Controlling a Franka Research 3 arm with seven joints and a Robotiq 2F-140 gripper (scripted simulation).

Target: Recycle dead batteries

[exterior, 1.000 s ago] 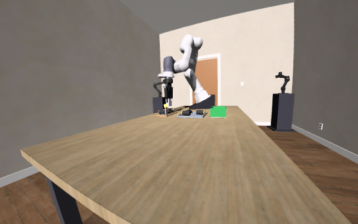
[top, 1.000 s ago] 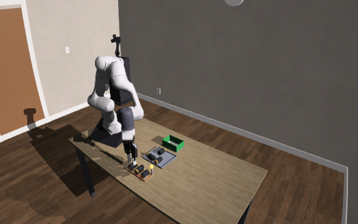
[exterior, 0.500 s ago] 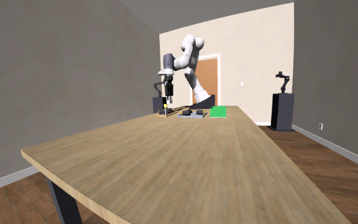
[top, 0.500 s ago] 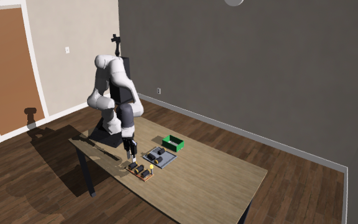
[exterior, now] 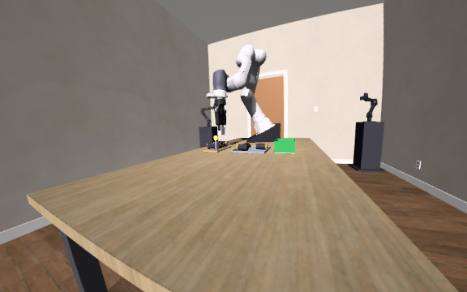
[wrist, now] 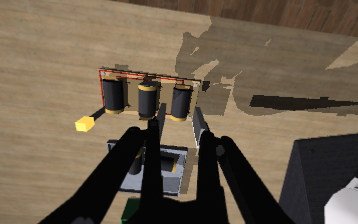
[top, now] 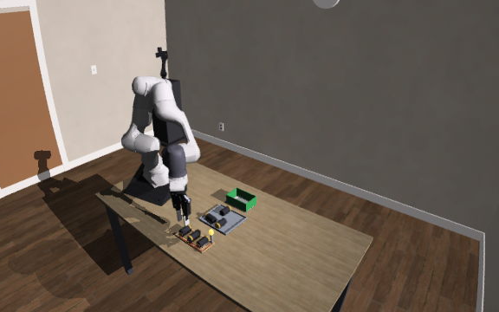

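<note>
The bulb lies 160 mm ahead of my hand, 40 mm below it and 30 mm to the left of it. Also, from my hand: green recycling box 400 mm to the left, 100 mm below, 80 mm ahead; then grey tray 220 mm to the left, 110 mm below, 80 mm ahead.
</note>
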